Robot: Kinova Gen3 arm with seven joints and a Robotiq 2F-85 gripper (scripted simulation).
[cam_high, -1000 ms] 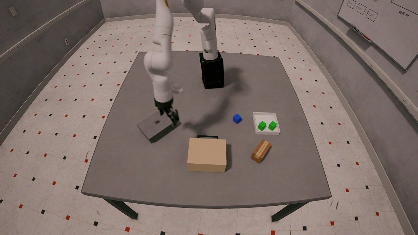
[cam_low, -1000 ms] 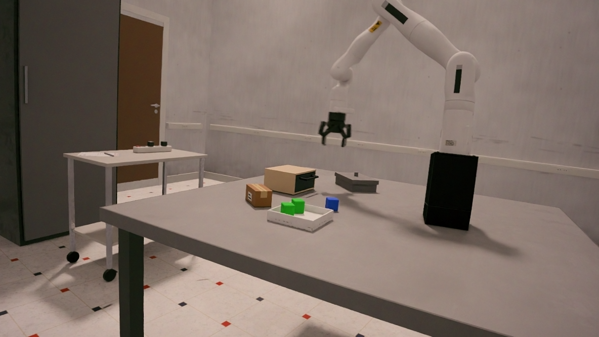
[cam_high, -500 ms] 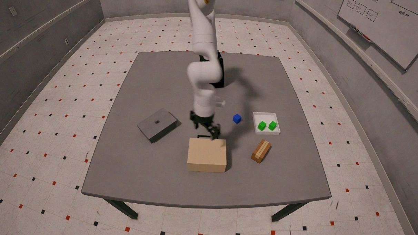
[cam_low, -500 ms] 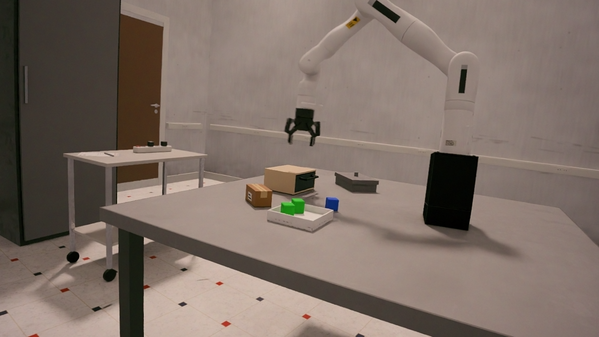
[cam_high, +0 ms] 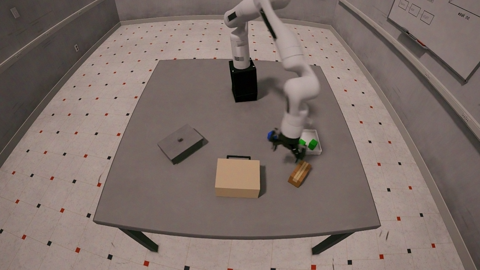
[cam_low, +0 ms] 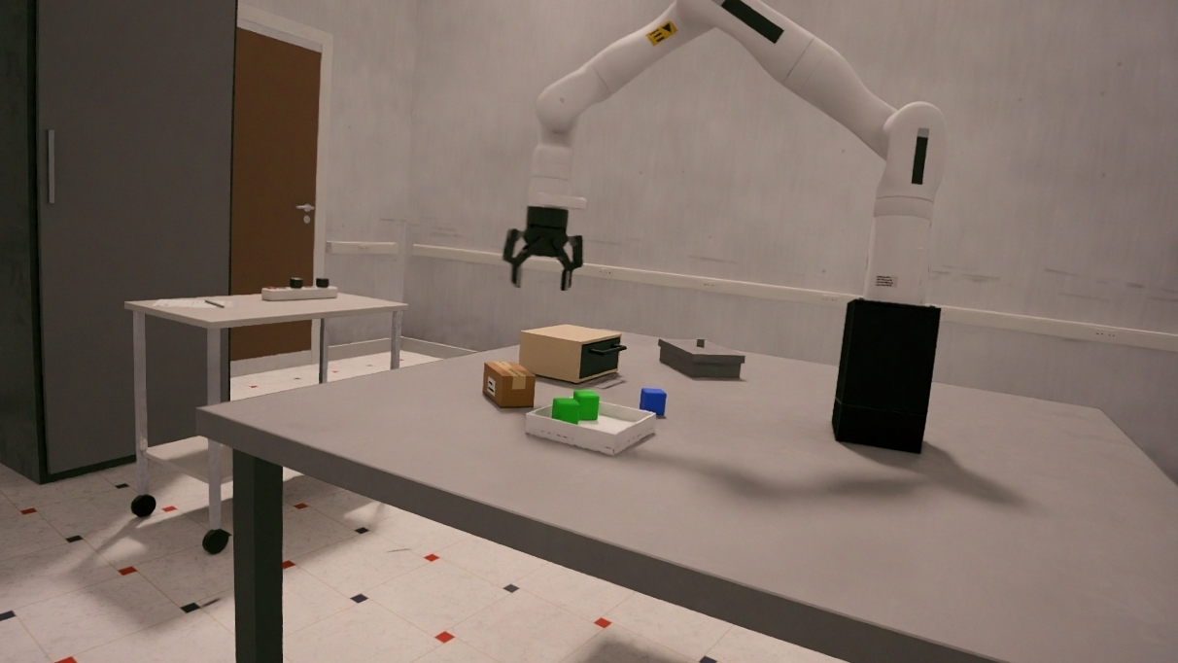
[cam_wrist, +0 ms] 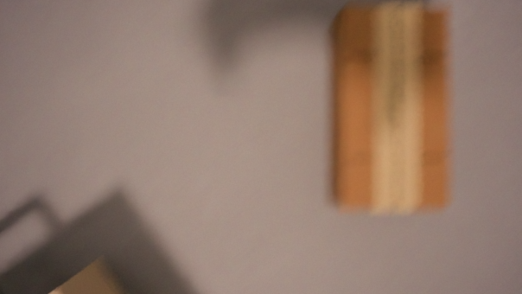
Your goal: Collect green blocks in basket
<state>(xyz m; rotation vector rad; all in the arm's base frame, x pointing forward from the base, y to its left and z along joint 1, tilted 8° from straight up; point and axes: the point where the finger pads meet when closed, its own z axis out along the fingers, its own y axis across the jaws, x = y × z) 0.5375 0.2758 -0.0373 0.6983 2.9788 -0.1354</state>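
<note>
Right now the brown cardboard box is 4 cm behind my hand, 10 cm to the left of it and 15 cm below it. Round my hand: light wooden cabinet: 5 cm ahead, 17 cm to the right, 15 cm below; white basket: 24 cm behind, 12 cm to the left, 18 cm below; drawer: 3 cm ahead, 17 cm to the right, 15 cm below.
</note>
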